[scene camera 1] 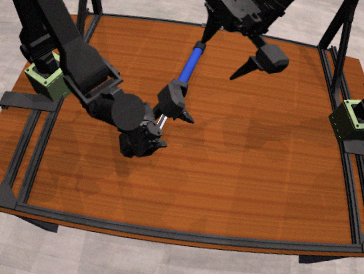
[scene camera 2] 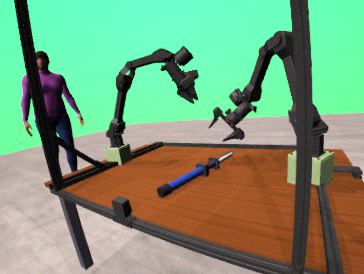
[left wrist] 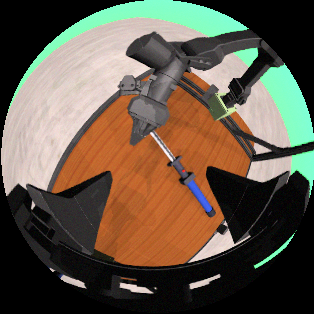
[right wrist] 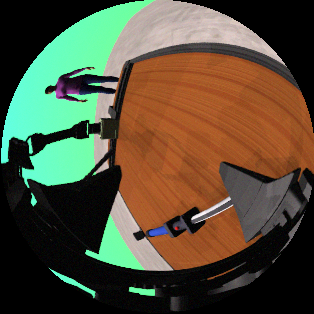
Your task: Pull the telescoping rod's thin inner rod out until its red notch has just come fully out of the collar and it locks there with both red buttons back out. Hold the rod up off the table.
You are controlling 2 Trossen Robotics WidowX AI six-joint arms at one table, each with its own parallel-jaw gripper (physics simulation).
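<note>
The telescoping rod lies on the table. Its blue tube [scene camera 1: 191, 65] [scene camera 2: 187, 177] [left wrist: 200, 196] has a black end cap [scene camera 2: 164, 190]. A red spot [scene camera 2: 207, 162] [left wrist: 183, 171] [right wrist: 177, 227] shows on the dark section between two collars. The silver inner rod [scene camera 1: 161, 121] [scene camera 2: 226, 156] [left wrist: 162, 146] [right wrist: 212, 209] sticks out beyond; a right finger hides its end in the right wrist view. My left gripper [scene camera 1: 217, 61] [scene camera 2: 194, 100] [left wrist: 159, 173] is open and empty, high above the table. My right gripper [scene camera 1: 178, 133] [scene camera 2: 216, 133] [right wrist: 172, 168] is open and empty, lower, above the inner rod's side.
The wooden table [scene camera 1: 260, 200] [scene camera 2: 250, 220] has a dark metal frame around it. The left arm's green base [scene camera 2: 118, 154] and the right arm's green base [scene camera 2: 310, 167] stand at opposite sides. A dark upright post [scene camera 2: 301, 125] rises at the right. A small dark block [scene camera 2: 121, 206] sits on the near rail.
</note>
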